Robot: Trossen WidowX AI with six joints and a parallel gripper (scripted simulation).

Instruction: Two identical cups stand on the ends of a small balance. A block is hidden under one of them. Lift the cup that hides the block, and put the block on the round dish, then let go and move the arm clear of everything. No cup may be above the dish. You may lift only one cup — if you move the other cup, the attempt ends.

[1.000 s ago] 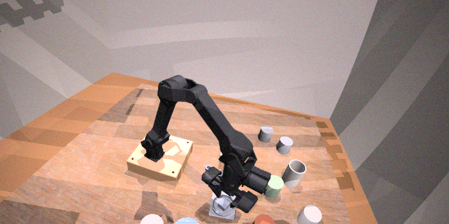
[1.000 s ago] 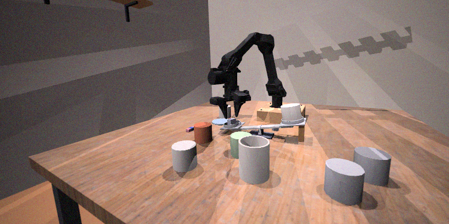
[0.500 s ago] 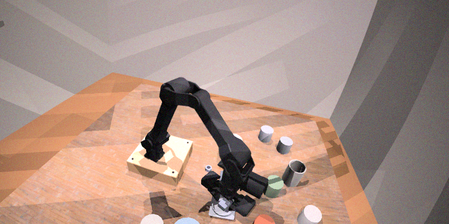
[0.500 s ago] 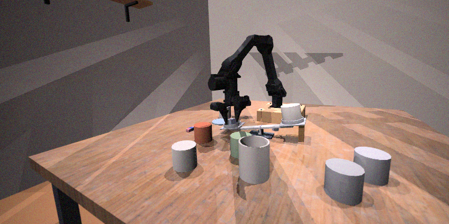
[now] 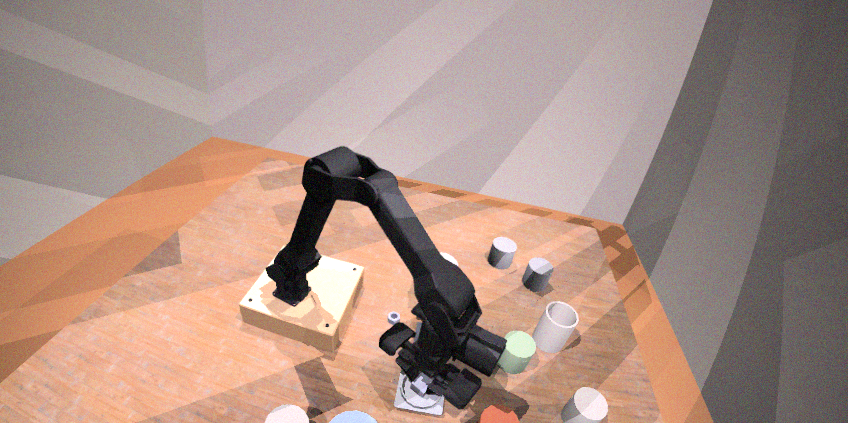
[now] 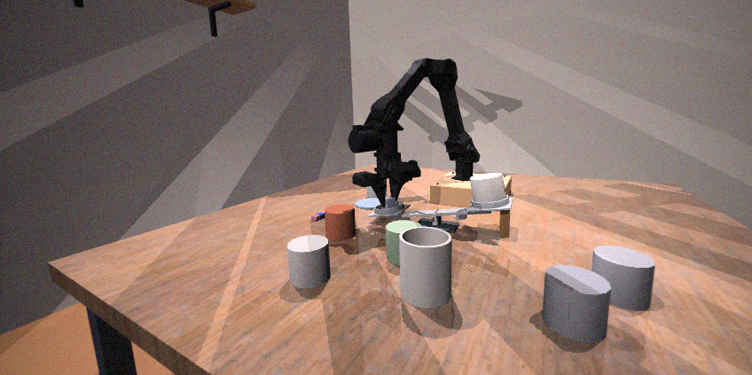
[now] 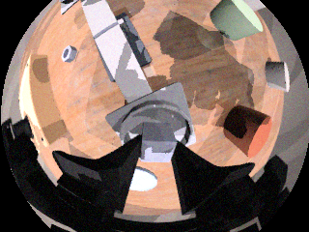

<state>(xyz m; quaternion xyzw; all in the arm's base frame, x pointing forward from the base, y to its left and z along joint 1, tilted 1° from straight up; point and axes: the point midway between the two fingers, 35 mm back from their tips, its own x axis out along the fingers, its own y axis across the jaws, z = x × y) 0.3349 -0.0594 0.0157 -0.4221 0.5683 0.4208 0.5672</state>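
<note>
The pale blue round dish is 70 mm behind my gripper tip, 130 mm to the right of it and 30 mm below it. Also, from my gripper tip: small balance (30 mm behind, 130 mm to the left); then small nut (120 mm behind, 150 mm to the left, 30 mm below); then orange cylinder (160 mm ahead, 40 mm to the right).
</note>
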